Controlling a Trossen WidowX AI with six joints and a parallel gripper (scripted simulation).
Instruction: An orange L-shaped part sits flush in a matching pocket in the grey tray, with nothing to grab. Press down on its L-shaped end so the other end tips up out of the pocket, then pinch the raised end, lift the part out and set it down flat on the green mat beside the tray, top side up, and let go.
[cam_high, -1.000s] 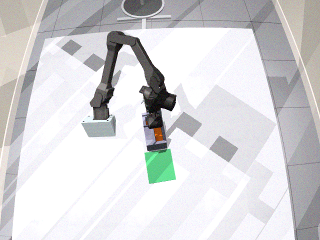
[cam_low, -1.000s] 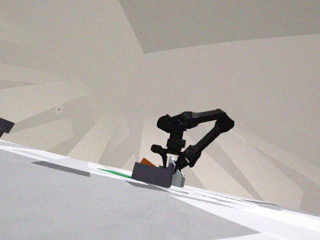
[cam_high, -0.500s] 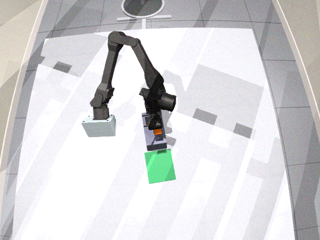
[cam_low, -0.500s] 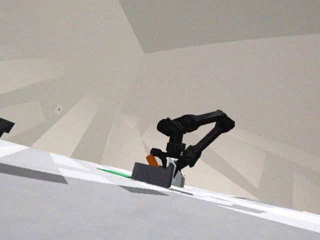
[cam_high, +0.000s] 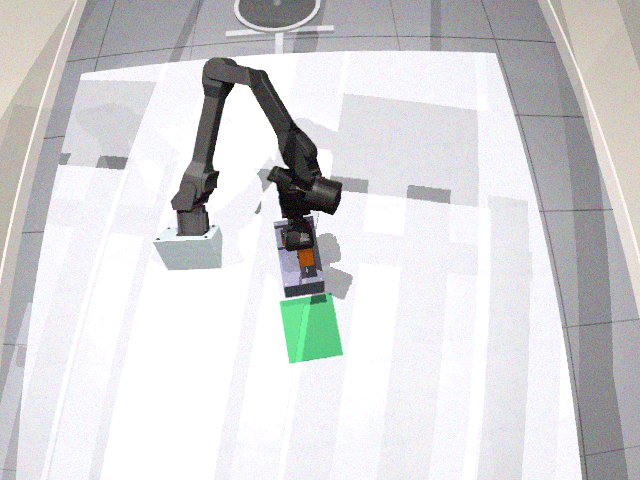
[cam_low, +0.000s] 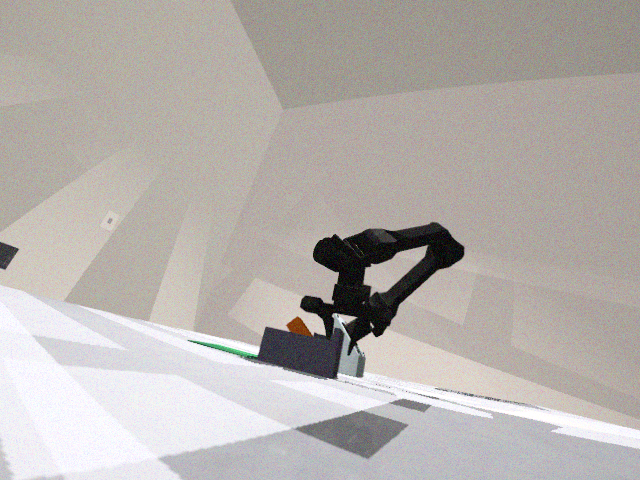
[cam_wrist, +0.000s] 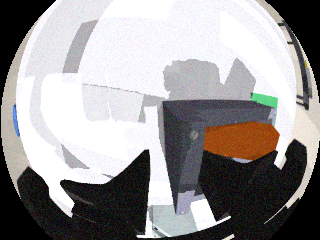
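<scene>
Now: the orange L-shaped part 50 mm to the right of my gripper tip. From my gripper tip the other things lie so: green mat 230 mm to the right, 60 mm below, 40 mm ahead.
</scene>
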